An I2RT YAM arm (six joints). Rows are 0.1 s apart.
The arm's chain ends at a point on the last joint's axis. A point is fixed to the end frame.
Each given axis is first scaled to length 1.
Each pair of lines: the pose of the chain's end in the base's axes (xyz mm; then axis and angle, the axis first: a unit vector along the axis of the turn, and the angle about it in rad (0 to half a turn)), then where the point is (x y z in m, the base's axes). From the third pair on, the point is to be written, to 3 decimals.
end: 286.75 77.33 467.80 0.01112 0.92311 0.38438 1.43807
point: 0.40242 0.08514 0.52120
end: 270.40 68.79 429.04 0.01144 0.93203 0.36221 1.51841
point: 0.39006 0.07850 0.47241
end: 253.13 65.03 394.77 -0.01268 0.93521 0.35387 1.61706
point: 0.375 0.082 0.427
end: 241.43 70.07 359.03 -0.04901 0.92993 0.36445 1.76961
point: 0.364 0.100 0.376
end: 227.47 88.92 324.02 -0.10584 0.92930 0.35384 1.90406
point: 0.347 0.133 0.326
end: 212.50 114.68 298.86 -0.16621 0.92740 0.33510 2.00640
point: 0.327 0.169 0.289
